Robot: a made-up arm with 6 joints. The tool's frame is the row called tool.
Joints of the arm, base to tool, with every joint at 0 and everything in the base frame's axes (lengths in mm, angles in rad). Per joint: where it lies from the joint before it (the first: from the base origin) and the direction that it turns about. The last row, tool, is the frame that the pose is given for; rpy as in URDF.
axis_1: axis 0 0 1 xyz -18.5 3.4 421.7
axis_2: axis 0.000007 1 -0.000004 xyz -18.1 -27.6 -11.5
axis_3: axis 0.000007 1 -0.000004 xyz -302.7 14.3 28.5
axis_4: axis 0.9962 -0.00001 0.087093 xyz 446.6 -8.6 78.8
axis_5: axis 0.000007 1 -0.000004 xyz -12.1 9.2 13.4
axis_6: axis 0.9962 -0.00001 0.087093 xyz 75.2 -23.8 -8
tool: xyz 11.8 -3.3 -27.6 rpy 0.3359 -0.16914 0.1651
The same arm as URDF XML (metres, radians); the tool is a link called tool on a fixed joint. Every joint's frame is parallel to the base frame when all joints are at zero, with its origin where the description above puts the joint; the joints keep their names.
<robot name="arm">
<joint name="tool_fixed" type="fixed"><parent link="link6"/><child link="tool"/><origin xyz="0.0118 -0.0033 -0.0276" rpy="0.3359 -0.1691 0.1651"/></joint>
<joint name="axis_6" type="continuous"><parent link="link5"/><child link="link6"/><origin xyz="0.0752 -0.0238 -0.0080" rpy="0.0000 0.0000 0.0000"/><axis xyz="0.9962 0 0.0871"/></joint>
<joint name="axis_5" type="continuous"><parent link="link4"/><child link="link5"/><origin xyz="-0.0121 0.0092 0.0134" rpy="0.0000 0.0000 0.0000"/><axis xyz="0 1 0"/></joint>
<joint name="axis_4" type="continuous"><parent link="link3"/><child link="link4"/><origin xyz="0.4466 -0.0086 0.0788" rpy="0.0000 0.0000 0.0000"/><axis xyz="0.9962 0 0.0871"/></joint>
<joint name="axis_3" type="continuous"><parent link="link2"/><child link="link3"/><origin xyz="-0.3027 0.0143 0.0285" rpy="0.0000 0.0000 0.0000"/><axis xyz="0 1 0"/></joint>
<joint name="axis_2" type="continuous"><parent link="link1"/><child link="link2"/><origin xyz="-0.0181 -0.0276 -0.0115" rpy="0.0000 0.0000 0.0000"/><axis xyz="0 1 0"/></joint>
<joint name="axis_1" type="continuous"><parent link="base_link"/><child link="link1"/><origin xyz="-0.0185 0.0034 0.4217" rpy="0.0000 0.0000 0.0000"/><axis xyz="0 0 1"/></joint>
<link name="base_link"/>
<link name="link1"/>
<link name="link2"/>
<link name="link3"/>
<link name="link4"/>
<link name="link5"/>
<link name="link6"/>
<link name="tool"/>
</robot>

